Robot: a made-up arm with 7 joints. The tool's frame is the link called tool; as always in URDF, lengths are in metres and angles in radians. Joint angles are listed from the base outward.
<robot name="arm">
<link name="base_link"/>
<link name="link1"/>
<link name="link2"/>
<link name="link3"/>
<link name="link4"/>
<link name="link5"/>
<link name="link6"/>
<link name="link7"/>
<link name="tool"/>
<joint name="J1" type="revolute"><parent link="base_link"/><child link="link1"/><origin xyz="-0.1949 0.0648 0.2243" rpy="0.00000 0.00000 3.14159"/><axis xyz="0 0 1"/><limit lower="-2.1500" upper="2.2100"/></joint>
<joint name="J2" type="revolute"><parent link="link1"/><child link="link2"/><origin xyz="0.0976 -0.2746 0.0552" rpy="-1.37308 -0.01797 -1.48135"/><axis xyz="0 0 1"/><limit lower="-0.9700" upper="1.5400"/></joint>
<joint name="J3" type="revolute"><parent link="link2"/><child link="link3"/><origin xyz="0.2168 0.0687 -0.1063" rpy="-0.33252 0.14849 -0.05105"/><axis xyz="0 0 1"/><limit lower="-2.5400" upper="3.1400"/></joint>
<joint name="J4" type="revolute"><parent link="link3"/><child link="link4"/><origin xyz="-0.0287 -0.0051 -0.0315" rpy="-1.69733 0.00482 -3.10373"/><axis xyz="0 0 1"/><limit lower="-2.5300" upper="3.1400"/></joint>
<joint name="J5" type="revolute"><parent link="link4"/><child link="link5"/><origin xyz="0.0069 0.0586 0.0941" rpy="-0.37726 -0.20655 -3.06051"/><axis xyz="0 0 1"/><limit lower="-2.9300" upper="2.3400"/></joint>
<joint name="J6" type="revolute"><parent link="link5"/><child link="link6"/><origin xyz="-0.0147 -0.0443 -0.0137" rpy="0.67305 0.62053 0.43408"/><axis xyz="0 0 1"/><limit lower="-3.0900" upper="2.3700"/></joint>
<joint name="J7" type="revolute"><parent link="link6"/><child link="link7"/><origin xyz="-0.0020 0.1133 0.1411" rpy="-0.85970 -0.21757 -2.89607"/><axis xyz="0 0 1"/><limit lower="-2.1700" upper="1.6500"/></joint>
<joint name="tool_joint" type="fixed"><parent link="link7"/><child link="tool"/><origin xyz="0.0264 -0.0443 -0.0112" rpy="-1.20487 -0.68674 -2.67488"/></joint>
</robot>
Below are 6 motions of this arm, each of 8 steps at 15 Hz.
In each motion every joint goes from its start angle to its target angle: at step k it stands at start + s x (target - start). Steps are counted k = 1, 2, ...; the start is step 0. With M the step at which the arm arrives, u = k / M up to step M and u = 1 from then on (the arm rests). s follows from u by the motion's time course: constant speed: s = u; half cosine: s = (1 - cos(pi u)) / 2; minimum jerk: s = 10 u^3 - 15 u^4 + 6 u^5.
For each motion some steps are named. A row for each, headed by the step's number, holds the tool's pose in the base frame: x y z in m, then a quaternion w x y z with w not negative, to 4 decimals.
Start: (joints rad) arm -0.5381 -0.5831 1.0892 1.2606 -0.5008 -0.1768 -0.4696
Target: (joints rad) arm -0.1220 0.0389 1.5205 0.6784 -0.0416 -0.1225 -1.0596
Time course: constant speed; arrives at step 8
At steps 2, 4, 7, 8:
2: 0.1254 0.7009 0.4801 0.6206 -0.2666 0.3706 0.6375
4: 0.0519 0.7728 0.3824 0.4916 -0.4193 0.4409 0.6230
7: -0.0851 0.8157 0.2264 0.2458 -0.6249 0.4872 0.5584
8: -0.1327 0.8114 0.1756 0.1541 -0.6812 0.4871 0.5243

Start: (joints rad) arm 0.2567 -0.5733 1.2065 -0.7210 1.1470 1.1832 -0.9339
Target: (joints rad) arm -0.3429 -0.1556 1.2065 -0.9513 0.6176 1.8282 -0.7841
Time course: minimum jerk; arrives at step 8
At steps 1, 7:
1: -0.2172 0.7319 0.5814 0.0210 -0.2401 0.4578 0.8558
7: 0.1994 0.6668 0.5014 0.4357 0.0702 0.5935 0.6730

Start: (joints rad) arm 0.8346 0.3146 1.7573 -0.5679 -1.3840 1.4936 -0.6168
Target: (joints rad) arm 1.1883 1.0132 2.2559 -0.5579 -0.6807 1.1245 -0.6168
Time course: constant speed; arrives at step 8
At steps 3, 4, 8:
3: -0.8459 0.4444 -0.0160 0.2944 -0.8612 -0.0438 0.4120
4: -0.8266 0.4071 -0.0802 0.2517 -0.9042 -0.0460 0.3419
8: -0.6410 0.2598 -0.2667 0.1252 -0.9885 -0.0842 0.0022

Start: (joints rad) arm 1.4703 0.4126 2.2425 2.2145 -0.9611 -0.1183 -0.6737
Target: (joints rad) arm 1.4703 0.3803 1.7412 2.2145 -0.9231 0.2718 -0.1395
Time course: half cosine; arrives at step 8
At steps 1, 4, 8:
1: -0.8030 0.1137 -0.1406 0.1520 0.8264 -0.5005 -0.2085
4: -0.8616 0.1494 -0.0948 0.1172 0.7143 -0.6064 -0.3291
8: -0.9024 0.1825 -0.0367 0.1072 0.5602 -0.7192 -0.3967

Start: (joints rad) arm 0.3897 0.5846 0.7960 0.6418 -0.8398 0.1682 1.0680
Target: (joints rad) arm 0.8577 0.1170 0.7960 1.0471 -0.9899 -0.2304 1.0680
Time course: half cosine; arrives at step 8
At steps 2, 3, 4, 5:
2: -0.4602 0.6999 0.2196 0.6107 0.1617 0.3606 0.6862
3: -0.5073 0.6830 0.2401 0.5807 0.1715 0.3534 0.7131
4: -0.5609 0.6574 0.2648 0.5436 0.1837 0.3463 0.7422
5: -0.6118 0.6259 0.2902 0.5048 0.1964 0.3407 0.7685

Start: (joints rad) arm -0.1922 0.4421 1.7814 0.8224 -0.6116 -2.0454 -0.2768
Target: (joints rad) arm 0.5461 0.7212 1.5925 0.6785 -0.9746 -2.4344 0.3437
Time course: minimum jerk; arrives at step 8
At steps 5, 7, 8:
5: -0.1345 0.5731 -0.1058 0.0840 -0.8882 -0.4509 -0.0278
7: -0.2193 0.5868 -0.0843 0.0581 -0.8085 -0.5853 -0.0182
8: -0.2249 0.5871 -0.0829 0.0562 -0.8030 -0.5931 -0.0178

